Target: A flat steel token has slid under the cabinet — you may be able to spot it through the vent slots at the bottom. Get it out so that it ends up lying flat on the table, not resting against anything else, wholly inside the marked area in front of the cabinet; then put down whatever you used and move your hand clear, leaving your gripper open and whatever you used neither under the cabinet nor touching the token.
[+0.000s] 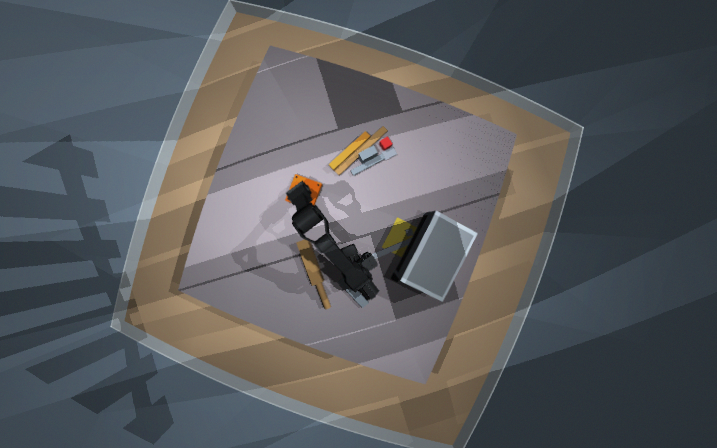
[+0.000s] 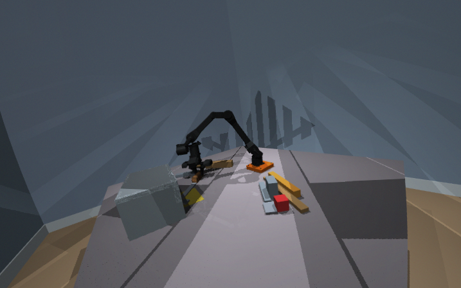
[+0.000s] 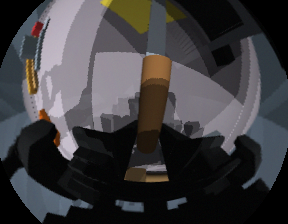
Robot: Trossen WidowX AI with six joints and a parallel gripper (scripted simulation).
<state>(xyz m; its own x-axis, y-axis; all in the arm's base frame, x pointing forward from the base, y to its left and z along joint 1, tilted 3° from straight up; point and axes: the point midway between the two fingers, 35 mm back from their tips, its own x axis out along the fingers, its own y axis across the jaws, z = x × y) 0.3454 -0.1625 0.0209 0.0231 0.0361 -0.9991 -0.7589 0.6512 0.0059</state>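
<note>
Now: the wooden paddle 120 mm behind my gripper tip, 140 mm to the right of it and 10 mm above it. Also, from my gripper tip: thin grey bar: 50 mm ahead, 120 mm to the right; then grey block: 170 mm behind, 440 mm to the left, 30 mm above; then steel token: 150 mm ahead, 230 mm to the left.
</note>
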